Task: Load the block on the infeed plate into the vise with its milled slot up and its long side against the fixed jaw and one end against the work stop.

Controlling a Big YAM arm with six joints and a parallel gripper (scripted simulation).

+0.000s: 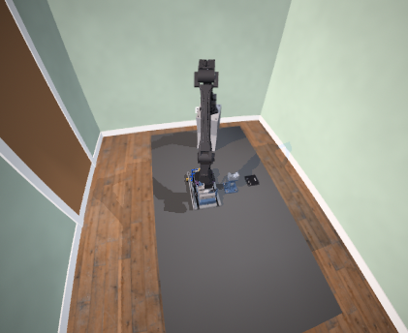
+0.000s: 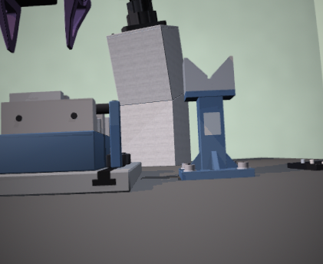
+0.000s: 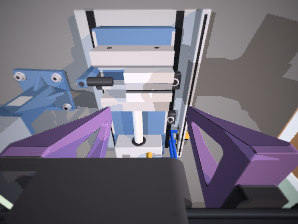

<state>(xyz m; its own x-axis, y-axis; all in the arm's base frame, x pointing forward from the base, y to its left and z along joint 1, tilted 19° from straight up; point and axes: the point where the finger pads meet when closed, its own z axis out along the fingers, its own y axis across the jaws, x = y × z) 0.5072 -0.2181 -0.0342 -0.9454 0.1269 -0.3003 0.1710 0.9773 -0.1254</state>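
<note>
My gripper is now 7 cm above the part. The rest, counted from my hand: dark work stop rod: 1 cm ahead, 7 cm to the left, 8 cm below; then moving jaw: 3 cm behind, 3 cm to the left, 10 cm below; then fixed jaw: 3 cm ahead, 1 cm to the left, 10 cm below.
</note>
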